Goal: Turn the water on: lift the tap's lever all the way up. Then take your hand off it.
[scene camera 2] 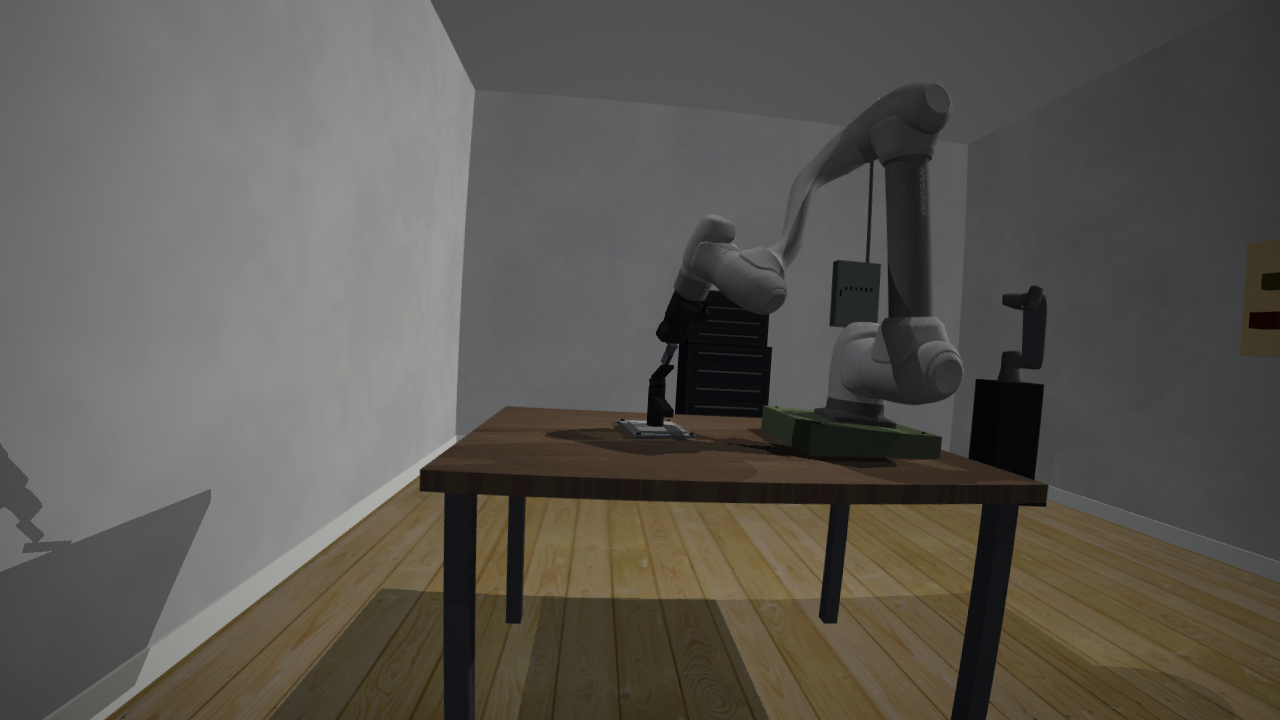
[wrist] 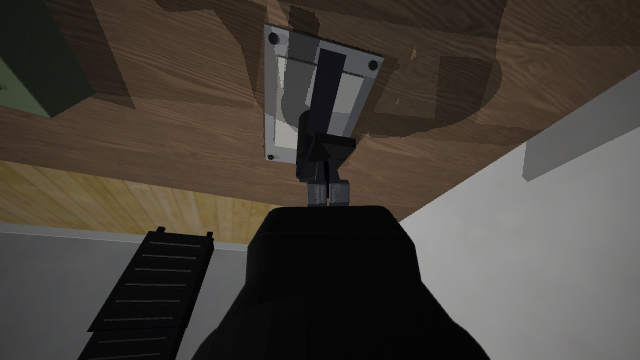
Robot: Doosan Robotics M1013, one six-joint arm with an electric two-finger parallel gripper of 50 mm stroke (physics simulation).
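Places are measured from the arm's base along level axes (x ahead, y left, z up), in metres.
Pixels of known places: gripper, fingertip midpoint: [scene camera 2: 664, 363] [wrist: 326, 172]; arm's base at its link origin: [scene camera 2: 852, 420].
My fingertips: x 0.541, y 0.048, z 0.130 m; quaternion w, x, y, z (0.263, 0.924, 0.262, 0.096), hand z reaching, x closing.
Ahead of a thing's pixels: the offset from my fingertips to its top centre. "spot": to the spot under its first point. Level surfaces: height alone.
The black tap {spot: dx +0.016, dy -0.010, dz -0.104 m} [scene camera 2: 656, 400] [wrist: 302, 145] stands upright on a pale rectangular base plate [scene camera 2: 637, 430] [wrist: 270, 100]. Its dark spout {dx -0.003, dy +0.010, dz -0.096 m} [wrist: 327, 95] reaches over the plate in the wrist view. The lever {dx +0.005, dy -0.015, dz -0.002 m} [scene camera 2: 662, 372] [wrist: 341, 145] on top of the tap slants upward in the scene view. My gripper [scene camera 2: 668, 355] [wrist: 326, 172] is shut with nothing between its fingers. The fingertips are right by the raised end of the lever, and the lever partly hides them in the wrist view. Whether they touch it cannot be told.
The plate lies on a brown wooden table {dz -0.195 m} [scene camera 2: 537, 461] [wrist: 190, 125]. The arm's green base block [scene camera 2: 850, 440] [wrist: 45, 65] is to the right of the tap in the scene view. A black drawer cabinet [scene camera 2: 725, 376] [wrist: 155, 280] stands behind the table.
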